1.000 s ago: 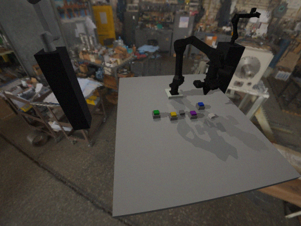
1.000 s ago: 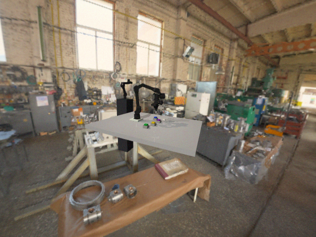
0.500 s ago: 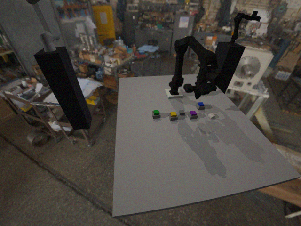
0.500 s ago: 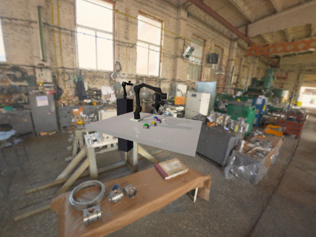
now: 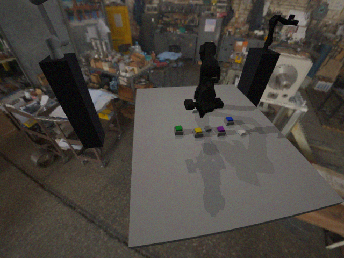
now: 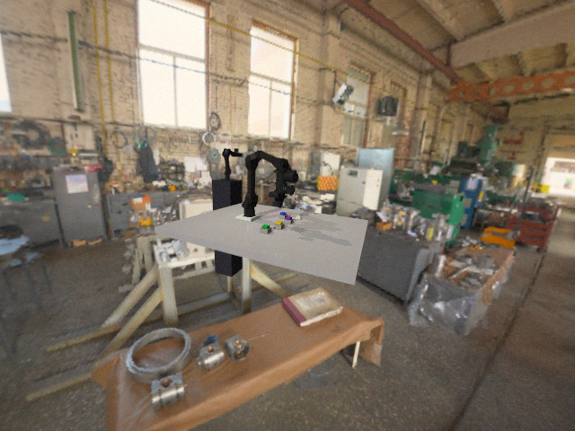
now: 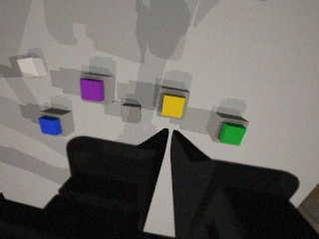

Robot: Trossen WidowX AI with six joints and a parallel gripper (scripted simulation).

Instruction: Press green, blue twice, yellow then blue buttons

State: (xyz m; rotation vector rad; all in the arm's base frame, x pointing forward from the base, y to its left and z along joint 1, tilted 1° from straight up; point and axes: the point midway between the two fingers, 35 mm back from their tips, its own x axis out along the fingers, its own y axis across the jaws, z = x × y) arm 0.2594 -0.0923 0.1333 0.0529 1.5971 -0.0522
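Now: the yellow button 9 cm below my gripper tip. Also, from my gripper tip: green button 4 cm behind, 11 cm to the right, 9 cm below; purple button 1 cm ahead, 13 cm to the left, 9 cm below; grey block 3 cm behind, 7 cm to the left, 12 cm below.
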